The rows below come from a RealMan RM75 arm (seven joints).
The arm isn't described. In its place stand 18 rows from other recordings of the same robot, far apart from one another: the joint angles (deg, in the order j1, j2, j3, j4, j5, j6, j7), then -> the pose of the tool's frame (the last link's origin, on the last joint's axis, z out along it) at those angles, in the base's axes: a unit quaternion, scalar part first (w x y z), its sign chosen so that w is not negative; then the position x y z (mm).
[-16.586 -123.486 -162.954 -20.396 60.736 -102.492 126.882] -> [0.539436 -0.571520 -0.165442 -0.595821 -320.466 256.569 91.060]
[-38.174 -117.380 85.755 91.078 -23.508 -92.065 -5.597] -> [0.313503 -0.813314 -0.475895 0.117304 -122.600 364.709 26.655]
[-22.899 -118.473 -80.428 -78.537 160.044 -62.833 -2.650] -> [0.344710 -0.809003 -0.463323 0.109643 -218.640 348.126 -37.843]
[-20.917 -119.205 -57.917 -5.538 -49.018 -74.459 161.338] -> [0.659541 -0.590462 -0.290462 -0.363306 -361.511 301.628 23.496]
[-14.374 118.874 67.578 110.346 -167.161 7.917 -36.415] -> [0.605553 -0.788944 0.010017 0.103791 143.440 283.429 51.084]
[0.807 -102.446 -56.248 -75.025 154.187 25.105 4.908] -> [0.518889 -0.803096 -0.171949 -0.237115 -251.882 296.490 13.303]
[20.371 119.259 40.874 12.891 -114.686 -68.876 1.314] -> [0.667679 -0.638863 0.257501 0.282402 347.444 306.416 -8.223]
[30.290 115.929 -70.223 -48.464 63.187 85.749 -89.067] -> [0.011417 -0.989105 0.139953 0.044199 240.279 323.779 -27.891]
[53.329 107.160 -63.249 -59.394 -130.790 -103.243 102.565] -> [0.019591 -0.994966 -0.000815 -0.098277 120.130 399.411 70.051]
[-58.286 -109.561 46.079 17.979 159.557 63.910 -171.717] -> [0.239237 -0.660698 -0.707586 0.074605 -256.893 432.989 4.367]
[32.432 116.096 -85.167 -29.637 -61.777 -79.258 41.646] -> [0.165924 -0.920724 -0.077017 0.344680 185.073 336.960 -46.396]
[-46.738 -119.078 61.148 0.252 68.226 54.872 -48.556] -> [0.280143 -0.899028 -0.239658 -0.236290 -236.827 386.136 -90.903]
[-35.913 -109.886 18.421 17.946 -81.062 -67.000 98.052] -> [0.375041 -0.743753 -0.399549 -0.382801 -313.210 404.592 81.906]
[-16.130 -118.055 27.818 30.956 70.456 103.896 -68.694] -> [0.369730 -0.716171 -0.165188 -0.568428 -299.203 271.127 108.136]
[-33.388 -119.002 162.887 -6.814 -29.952 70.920 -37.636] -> [0.286691 -0.910469 -0.190177 -0.229537 -308.407 311.550 -69.045]
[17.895 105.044 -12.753 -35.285 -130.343 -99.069 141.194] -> [0.119764 -0.569677 0.758655 0.292521 391.972 245.315 128.591]
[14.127 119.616 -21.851 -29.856 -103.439 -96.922 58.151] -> [0.318140 -0.843377 0.228931 0.367549 338.076 243.909 32.395]
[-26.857 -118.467 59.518 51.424 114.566 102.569 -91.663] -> [0.058943 0.971573 0.172949 0.150533 -229.910 288.834 -7.201]
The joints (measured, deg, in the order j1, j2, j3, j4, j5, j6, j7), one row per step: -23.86, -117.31, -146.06, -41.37, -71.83, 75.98, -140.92; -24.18, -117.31, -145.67, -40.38, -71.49, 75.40, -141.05; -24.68, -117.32, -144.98, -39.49, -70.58, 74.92, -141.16; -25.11, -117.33, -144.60, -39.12, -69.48, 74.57, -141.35; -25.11, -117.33, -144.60, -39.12, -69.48, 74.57, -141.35; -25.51, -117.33, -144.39, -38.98, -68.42, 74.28, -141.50; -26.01, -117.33, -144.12, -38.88, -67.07, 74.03, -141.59; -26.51, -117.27, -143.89, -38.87, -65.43, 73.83, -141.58; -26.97, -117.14, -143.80, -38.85, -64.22, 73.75, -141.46; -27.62, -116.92, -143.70, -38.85, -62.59, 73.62, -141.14; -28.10, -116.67, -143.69, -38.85, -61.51, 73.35, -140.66
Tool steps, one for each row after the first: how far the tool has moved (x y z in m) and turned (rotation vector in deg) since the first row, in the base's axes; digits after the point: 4 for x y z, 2 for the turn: -0.0005, 0.0005, -0.0049, -0.80, -0.09, 0.51; 0.0001, 0.0012, -0.0113, -2.24, 0.40, 0.64; 0.0005, 0.0021, -0.0152, -3.34, 1.14, 0.71; 0.0005, 0.0021, -0.0152, -3.34, 1.14, 0.71; 0.0009, 0.0031, -0.0177, -4.16, 1.95, 0.69; 0.0016, 0.0043, -0.0205, -5.19, 3.07, 0.48; 0.0018, 0.0054, -0.0228, -6.30, 4.55, 0.18; 0.0022, 0.0067, -0.0236, -7.03, 5.73, -0.21; 0.0026, 0.0088, -0.0241, -7.90, 7.49, -0.87; 0.0025, 0.0110, -0.0232, -8.21, 9.00, -1.42
